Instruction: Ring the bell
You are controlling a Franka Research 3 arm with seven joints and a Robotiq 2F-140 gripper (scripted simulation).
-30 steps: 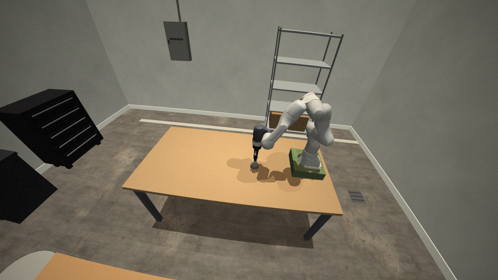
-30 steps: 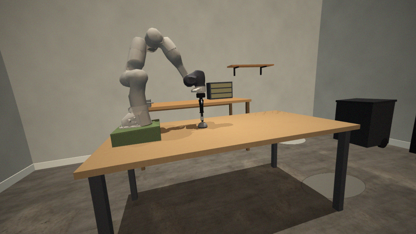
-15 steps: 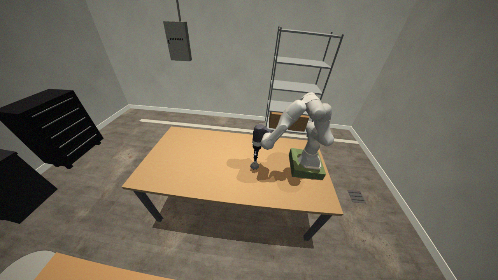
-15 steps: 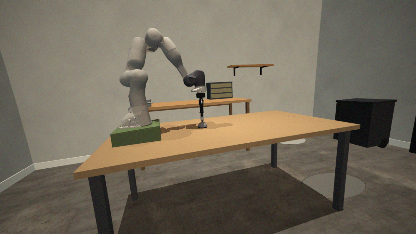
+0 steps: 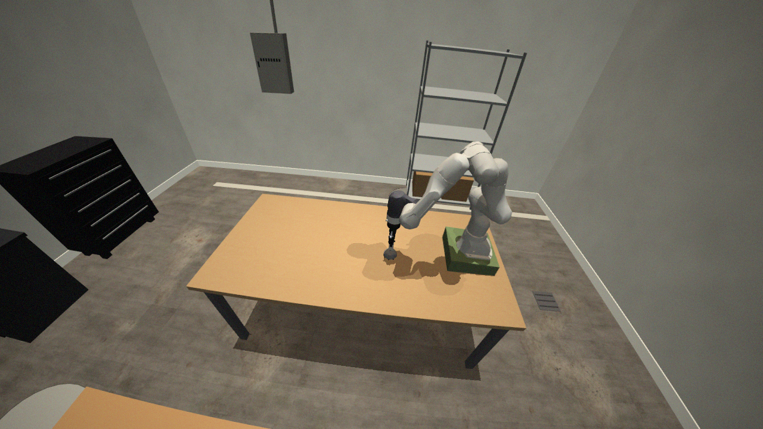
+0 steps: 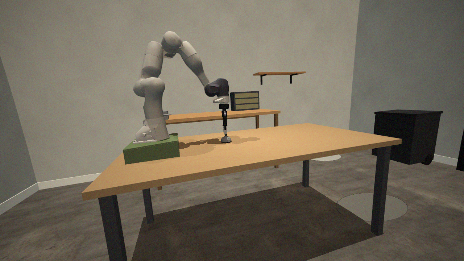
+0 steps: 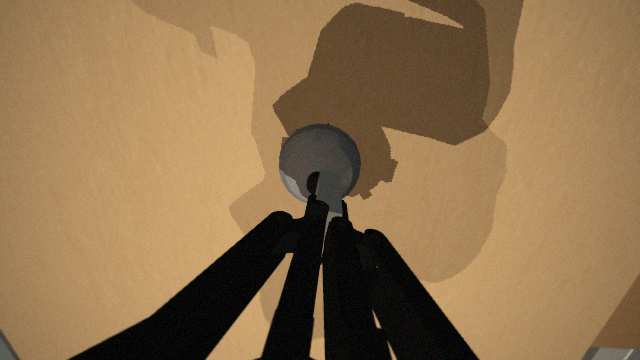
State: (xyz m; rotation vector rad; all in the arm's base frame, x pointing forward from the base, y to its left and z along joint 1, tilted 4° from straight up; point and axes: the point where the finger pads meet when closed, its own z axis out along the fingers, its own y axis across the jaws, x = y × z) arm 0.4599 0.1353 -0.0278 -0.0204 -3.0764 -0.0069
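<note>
The black button lies 10 mm to the right of my hand and 40 mm below it. Round my hand: grey dome bell 10 mm to the right, 60 mm below.
</note>
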